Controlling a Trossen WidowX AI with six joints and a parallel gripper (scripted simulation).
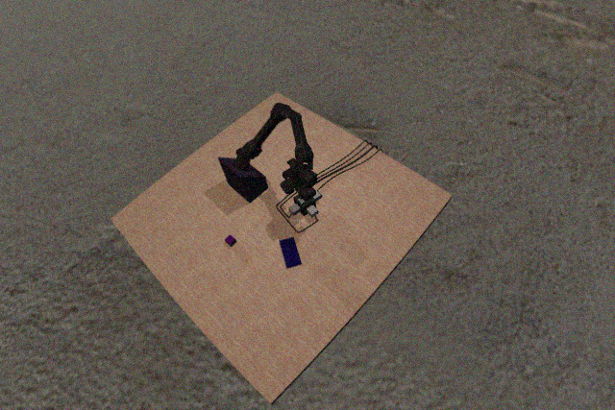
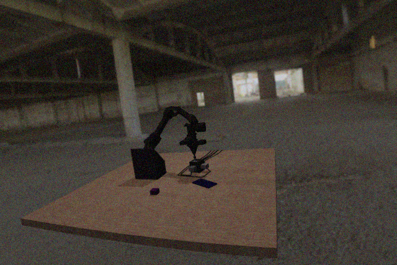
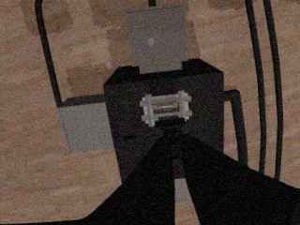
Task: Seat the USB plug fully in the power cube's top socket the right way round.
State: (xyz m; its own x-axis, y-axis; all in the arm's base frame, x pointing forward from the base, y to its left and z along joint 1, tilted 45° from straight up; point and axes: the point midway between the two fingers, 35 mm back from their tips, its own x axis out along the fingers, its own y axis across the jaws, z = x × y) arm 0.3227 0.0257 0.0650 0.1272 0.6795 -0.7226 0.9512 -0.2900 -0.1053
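Now: gripper tip 60 mm above the USB socket. Also, from my gripper tip: flat blue slab 220 mm to the right, 120 mm below, 100 mm ahead; small purple block 350 mm to the right, 170 mm behind, 110 mm below.
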